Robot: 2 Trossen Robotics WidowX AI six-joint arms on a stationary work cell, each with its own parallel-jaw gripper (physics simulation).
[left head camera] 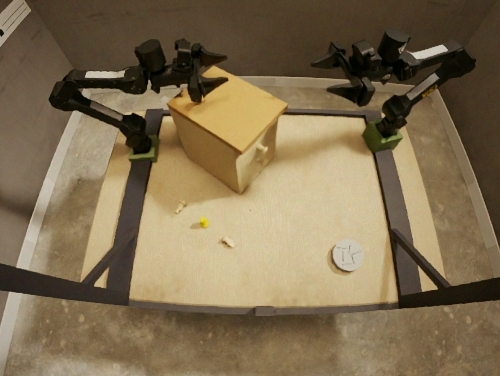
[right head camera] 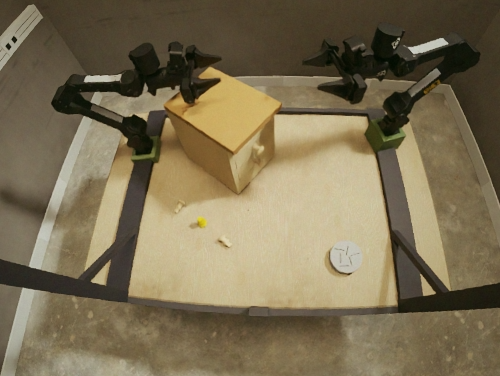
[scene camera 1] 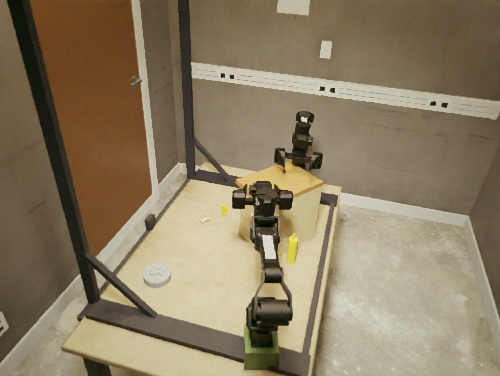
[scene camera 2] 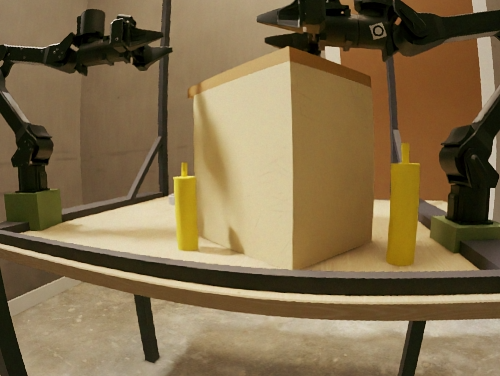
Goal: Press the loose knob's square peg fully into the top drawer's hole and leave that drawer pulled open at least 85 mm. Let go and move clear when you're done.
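Frame: origin at the left arm's base, x ahead, y left, z up, level; centimetres.
Where they show: left gripper, fingertip midpoint: (left head camera: 228,67) (right head camera: 221,68) (scene camera 1: 296,168) (scene camera 2: 260,30); right gripper, fingertip midpoint: (left head camera: 318,76) (right head camera: 309,74) (scene camera 2: 168,42); left arm's base, link origin: (left head camera: 142,146) (right head camera: 144,147) (scene camera 2: 468,220); right arm's base, link origin: (left head camera: 386,129) (right head camera: 388,127) (scene camera 1: 261,337) (scene camera 2: 32,191).
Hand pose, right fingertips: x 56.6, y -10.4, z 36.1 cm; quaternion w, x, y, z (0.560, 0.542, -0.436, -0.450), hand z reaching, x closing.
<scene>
Things, the pixels of their centre, and the offset from my right fingertips.
- wooden drawer cabinet, body centre: (scene camera 2: 275,158) (left head camera: 230,134) (right head camera: 227,134) (scene camera 1: 276,209) dz -26.0, dx -22.7, dy +4.5 cm
- small yellow piece, body centre: (left head camera: 203,221) (right head camera: 201,221) (scene camera 1: 224,209) dz -37.9, dx -33.3, dy -19.9 cm
- grey disc, body centre: (right head camera: 345,256) (left head camera: 347,255) (scene camera 1: 157,275) dz -38.6, dx +10.8, dy -34.8 cm
A wooden drawer cabinet (left head camera: 230,112) (right head camera: 225,112) (scene camera 1: 302,215) (scene camera 2: 250,150) stands at the back left of the head views. Its front bears pale knobs (left head camera: 262,148) (right head camera: 258,150); no drawer visibly stands out, and the top hole cannot be made out. Two small pale knob-like pieces lie on the table, one piece (left head camera: 180,206) (right head camera: 179,206) nearer the cabinet, another piece (left head camera: 228,242) (right head camera: 225,241) further forward. Their peg shapes are unclear. My left gripper (left head camera: 226,68) (right head camera: 219,70) (scene camera 2: 262,30) is open above the cabinet top. My right gripper (left head camera: 320,76) (right head camera: 311,75) (scene camera 2: 167,42) is open in the air, right of the cabinet.
A small yellow piece (left head camera: 204,222) (right head camera: 201,222) (scene camera 1: 224,210) stands between the pale pieces. A grey disc (left head camera: 347,255) (right head camera: 346,257) (scene camera 1: 157,275) lies at the front right of the head views. Behind the cabinet, one yellow bottle (scene camera 2: 186,215) and another yellow bottle (scene camera 2: 404,215) stand upright.
</scene>
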